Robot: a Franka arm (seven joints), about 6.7 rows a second.
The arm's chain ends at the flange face. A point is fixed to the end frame.
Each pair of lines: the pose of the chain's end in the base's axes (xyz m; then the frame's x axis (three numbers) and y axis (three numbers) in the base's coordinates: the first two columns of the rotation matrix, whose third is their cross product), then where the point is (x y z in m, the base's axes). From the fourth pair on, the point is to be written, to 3 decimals.
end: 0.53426 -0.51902 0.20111 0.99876 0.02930 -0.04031 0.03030 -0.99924 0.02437
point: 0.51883 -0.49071 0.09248
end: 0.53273 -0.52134 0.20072 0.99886 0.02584 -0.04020 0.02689 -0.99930 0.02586
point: 0.51742 -0.49314 0.09204
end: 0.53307 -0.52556 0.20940 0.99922 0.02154 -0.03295 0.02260 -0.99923 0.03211
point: 0.51867 -0.49796 0.10044
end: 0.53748 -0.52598 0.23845 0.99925 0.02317 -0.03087 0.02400 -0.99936 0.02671
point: 0.523 -0.498 0.130
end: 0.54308 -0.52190 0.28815 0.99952 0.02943 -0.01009 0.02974 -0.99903 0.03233
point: 0.531 -0.494 0.179
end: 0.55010 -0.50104 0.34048 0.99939 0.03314 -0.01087 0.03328 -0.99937 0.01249
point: 0.538 -0.471 0.232
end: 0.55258 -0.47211 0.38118 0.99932 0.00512 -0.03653 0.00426 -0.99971 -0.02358
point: 0.538 -0.438 0.274
